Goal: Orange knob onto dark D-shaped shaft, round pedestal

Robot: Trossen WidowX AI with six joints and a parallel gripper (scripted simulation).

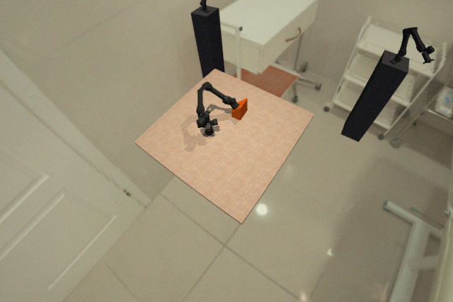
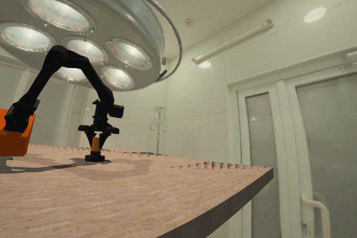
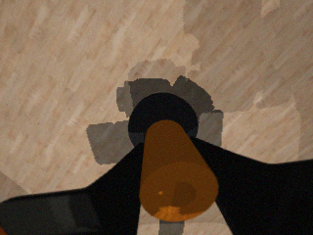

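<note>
The orange knob is 2 cm above my gripper tip. From my gripper tip the other things lie so: dark round pedestal: 2 cm below.
</note>
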